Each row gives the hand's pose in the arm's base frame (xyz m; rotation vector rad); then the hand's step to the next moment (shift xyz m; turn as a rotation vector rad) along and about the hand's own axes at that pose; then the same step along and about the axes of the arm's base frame.
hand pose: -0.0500 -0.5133 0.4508 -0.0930 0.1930 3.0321
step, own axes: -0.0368 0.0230 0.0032 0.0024 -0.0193 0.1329
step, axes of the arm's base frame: 0.0339 -0.0259 0.0085 -0.0076 0.0365 0.1290
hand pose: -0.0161 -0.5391 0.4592 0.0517 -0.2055 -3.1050
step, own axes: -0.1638 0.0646 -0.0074 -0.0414 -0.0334 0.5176
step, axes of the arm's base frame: 0.1656 -0.0598 0.0063 0.0223 0.1023 0.5097
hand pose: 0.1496 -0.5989 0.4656 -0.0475 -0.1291 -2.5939
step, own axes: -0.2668 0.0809 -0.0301 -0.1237 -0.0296 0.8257
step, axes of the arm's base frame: 0.2698 0.0655 -0.0392 0.0972 0.1728 0.8116
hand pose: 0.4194 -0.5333 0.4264 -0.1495 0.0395 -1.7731
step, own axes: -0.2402 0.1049 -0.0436 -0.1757 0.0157 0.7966
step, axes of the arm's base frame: 0.1444 0.2105 -0.0737 0.1480 0.2126 0.7737
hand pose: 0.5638 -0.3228 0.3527 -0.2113 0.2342 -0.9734
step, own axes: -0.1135 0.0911 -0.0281 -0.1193 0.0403 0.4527
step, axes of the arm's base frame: 0.0024 0.1425 -0.0409 0.0984 0.1542 0.4328
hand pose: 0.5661 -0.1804 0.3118 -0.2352 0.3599 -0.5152
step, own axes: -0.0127 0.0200 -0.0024 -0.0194 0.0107 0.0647
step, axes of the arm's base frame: -0.0025 0.0232 -0.0048 0.0143 0.0274 0.0610
